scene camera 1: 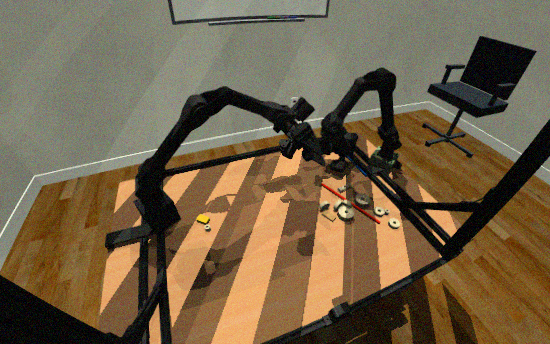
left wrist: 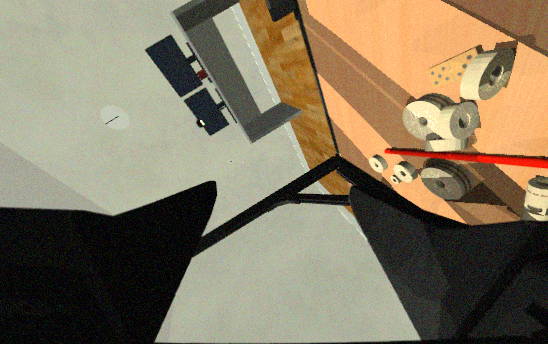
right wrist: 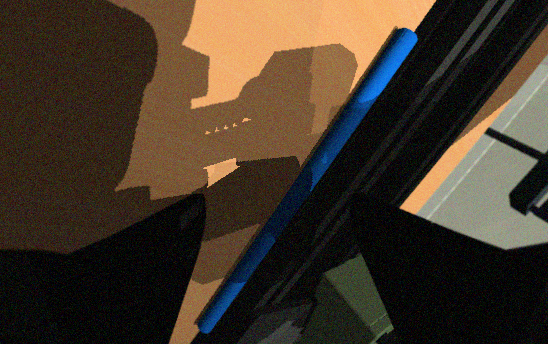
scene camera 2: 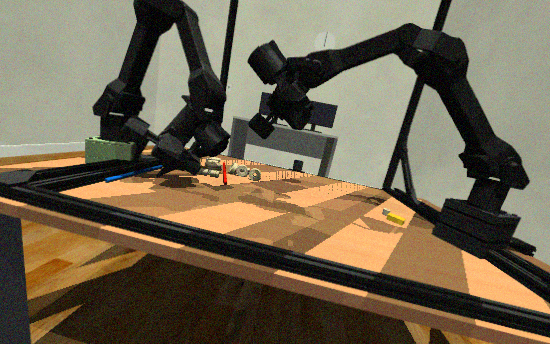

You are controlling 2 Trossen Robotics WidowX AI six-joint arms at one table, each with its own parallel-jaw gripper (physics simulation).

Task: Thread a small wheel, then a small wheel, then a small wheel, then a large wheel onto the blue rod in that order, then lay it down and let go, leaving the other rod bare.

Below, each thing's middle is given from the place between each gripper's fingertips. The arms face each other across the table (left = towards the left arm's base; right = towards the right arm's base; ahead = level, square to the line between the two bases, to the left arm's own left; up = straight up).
Labels:
Now: right hand 1 cm past the blue rod (right wrist: pixel 404 39), 2 cm to the left of it and 1 cm above it.
My left gripper is now 170 mm short of the blue rod, 290 mm to the left of it and 220 mm above it.

